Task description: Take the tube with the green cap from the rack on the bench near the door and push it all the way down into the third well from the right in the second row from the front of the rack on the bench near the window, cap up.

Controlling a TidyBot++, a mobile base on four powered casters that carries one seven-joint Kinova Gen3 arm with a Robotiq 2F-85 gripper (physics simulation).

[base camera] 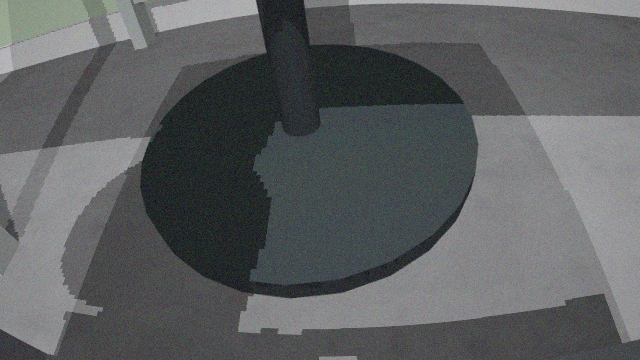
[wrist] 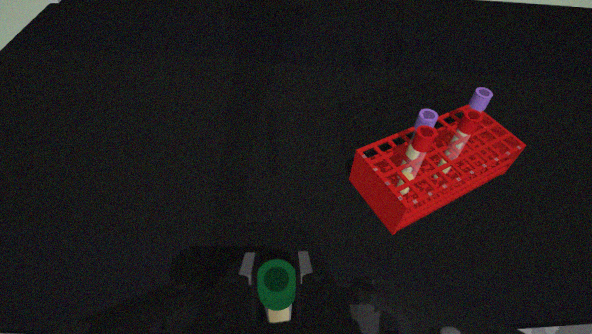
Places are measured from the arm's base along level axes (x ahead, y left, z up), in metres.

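Where they show: gripper, fingertip midpoint: (wrist: 277, 270).
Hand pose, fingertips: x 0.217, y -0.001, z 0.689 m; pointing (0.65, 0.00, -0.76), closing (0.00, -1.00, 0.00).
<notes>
Things, the pixels of their top centre, and the offset from my fingertips. "spot": a spot on its surface instead. Level surfaces: height alone.
- tube with the green cap, top centre: (wrist: 276, 271) dz +0.018, dx -0.008, dy +0.000 m
- red rack, surface spot: (wrist: 376, 196) spot: dz -0.145, dx +0.144, dy -0.113 m
- dark bench top, surface height: dz -0.171 m
- round dark base plate, surface height: dz -1.056 m
- grey floor, surface height: dz -1.086 m
- pale leg, surface spot: (base camera: 131, 25) spot: dz -1.015, dx +0.692, dy +0.498 m
My gripper (wrist: 277, 270) is shut on the tube with the green cap (wrist: 276, 284), at the bottom middle of the wrist view. The cap faces the camera and a pale part of the tube shows below it; the rest of the tube is hidden. A red rack (wrist: 376, 196) stands on the dark bench top (wrist: 175, 125), to the right of and apart from the held tube. It holds two tubes with purple caps (wrist: 426, 119) (wrist: 481, 100) and two with red caps (wrist: 424, 139) (wrist: 470, 121). The gripper and tube do not show in the base camera view.
In the base camera view, a round dark base plate (base camera: 370, 190) with an upright dark post (base camera: 297, 90) stands on the grey floor (base camera: 525, 240). A pale leg (base camera: 131, 25) shows at the upper left. Edges of the bench show at the top corners of the wrist view.
</notes>
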